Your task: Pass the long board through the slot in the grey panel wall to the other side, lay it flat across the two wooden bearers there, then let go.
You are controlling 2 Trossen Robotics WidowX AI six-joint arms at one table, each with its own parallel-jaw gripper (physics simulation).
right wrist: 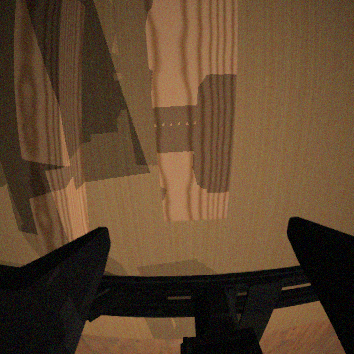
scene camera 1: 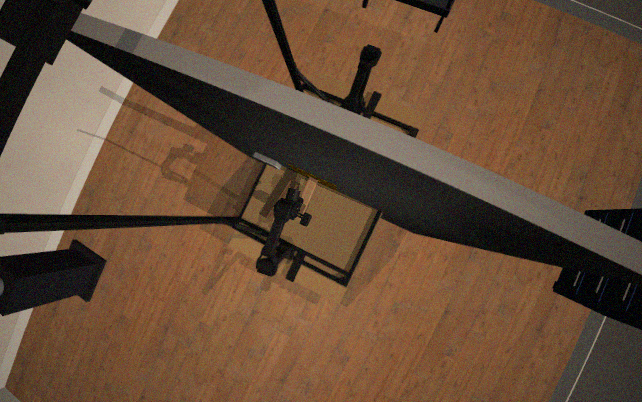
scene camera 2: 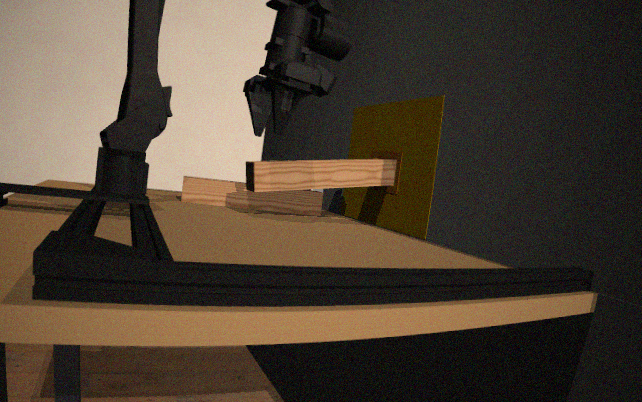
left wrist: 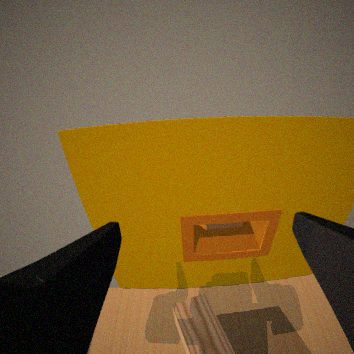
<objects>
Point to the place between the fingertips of the left gripper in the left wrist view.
208, 227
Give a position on a grey panel wall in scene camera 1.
At 425, 190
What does the left gripper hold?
Nothing.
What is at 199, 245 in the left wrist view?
A slot.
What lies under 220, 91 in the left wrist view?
A grey panel wall.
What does the right gripper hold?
Nothing.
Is the left gripper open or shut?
Open.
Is the right gripper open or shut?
Open.
</objects>
